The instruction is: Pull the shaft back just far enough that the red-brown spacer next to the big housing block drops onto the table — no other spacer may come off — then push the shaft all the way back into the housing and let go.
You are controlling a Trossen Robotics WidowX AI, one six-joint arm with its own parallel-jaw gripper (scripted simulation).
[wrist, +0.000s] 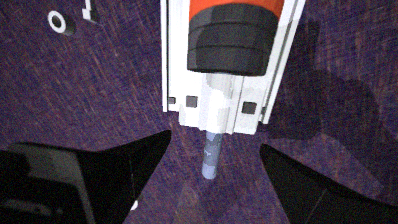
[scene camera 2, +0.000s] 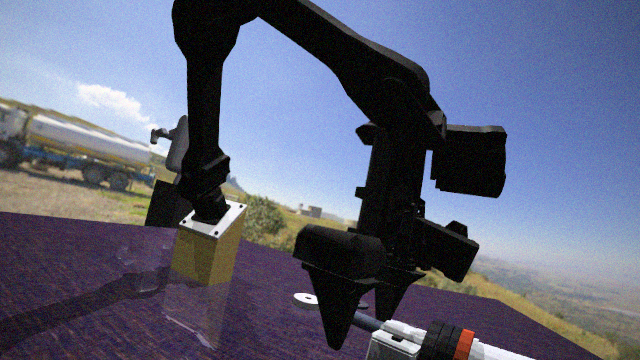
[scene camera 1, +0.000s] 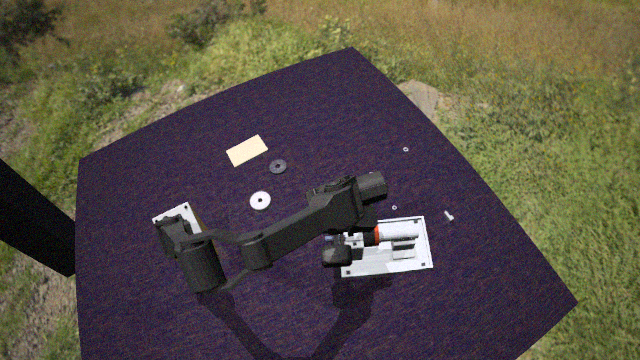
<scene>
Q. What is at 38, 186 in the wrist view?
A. My gripper.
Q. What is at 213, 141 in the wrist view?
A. A shaft.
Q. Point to a tan card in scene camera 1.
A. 253, 147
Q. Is my gripper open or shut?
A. Open.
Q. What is my gripper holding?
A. Nothing.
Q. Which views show my gripper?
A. The wrist view, scene camera 2 and scene camera 1: all of them.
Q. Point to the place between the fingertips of my gripper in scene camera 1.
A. At 336, 241
</scene>
